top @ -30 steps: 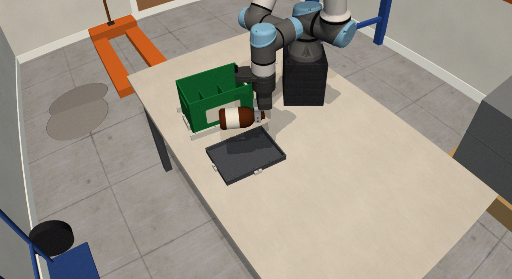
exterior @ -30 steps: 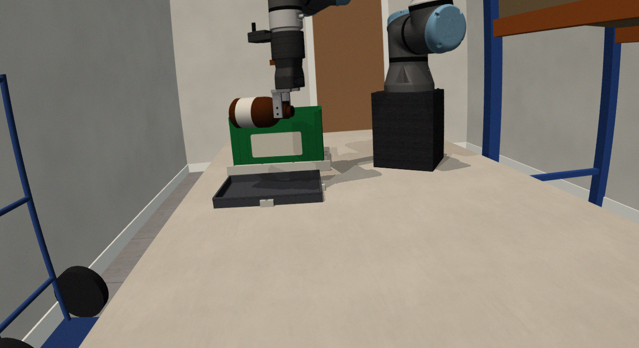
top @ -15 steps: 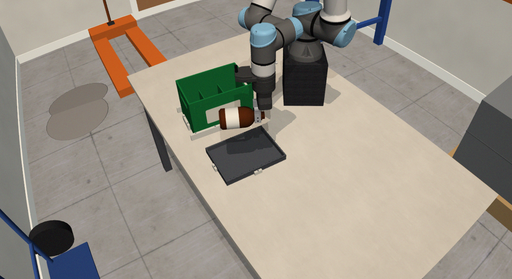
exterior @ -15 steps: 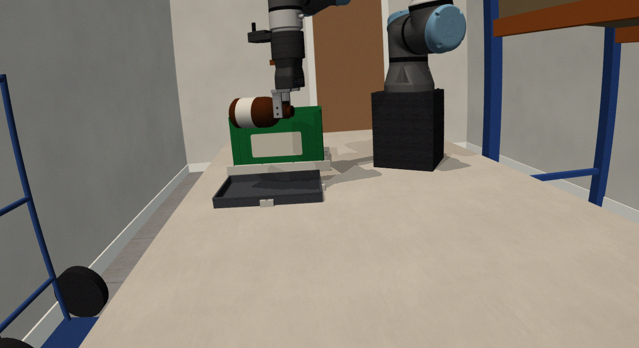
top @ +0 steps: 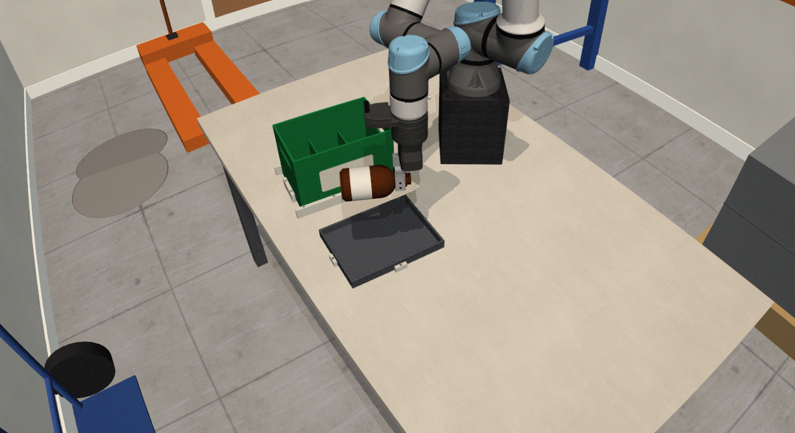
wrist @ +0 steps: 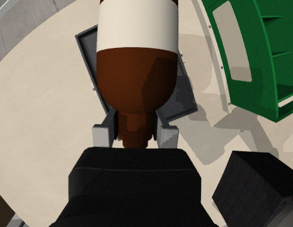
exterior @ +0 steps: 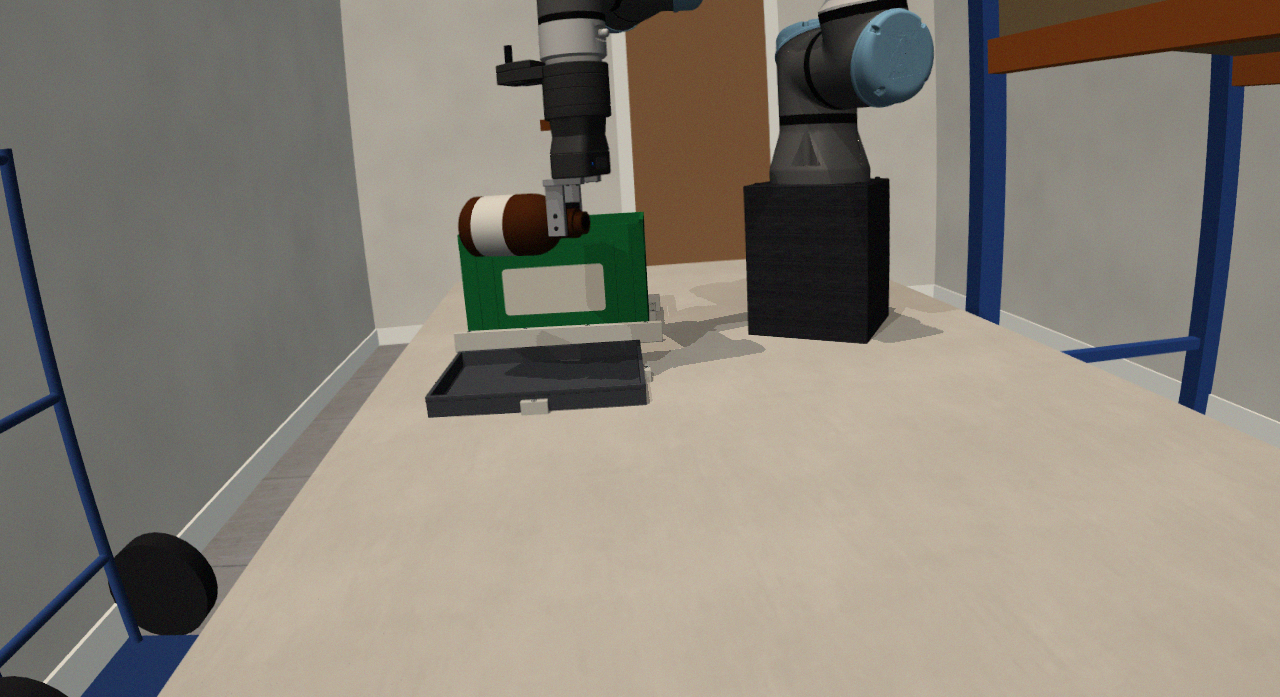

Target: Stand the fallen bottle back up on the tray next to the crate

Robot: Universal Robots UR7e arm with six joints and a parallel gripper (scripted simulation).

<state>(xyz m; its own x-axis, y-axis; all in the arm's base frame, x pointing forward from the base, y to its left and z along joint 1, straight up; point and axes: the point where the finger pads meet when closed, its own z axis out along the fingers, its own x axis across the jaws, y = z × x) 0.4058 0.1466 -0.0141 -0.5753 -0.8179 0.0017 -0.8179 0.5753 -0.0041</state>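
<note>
The brown bottle lies 40 mm ahead of my hand, 30 mm to the right of it and 10 mm below it. From my hand the other things lie so: green crate: 30 mm behind, 300 mm to the right, 120 mm below; then tray: 40 mm ahead, 30 mm to the right, 190 mm below.
</note>
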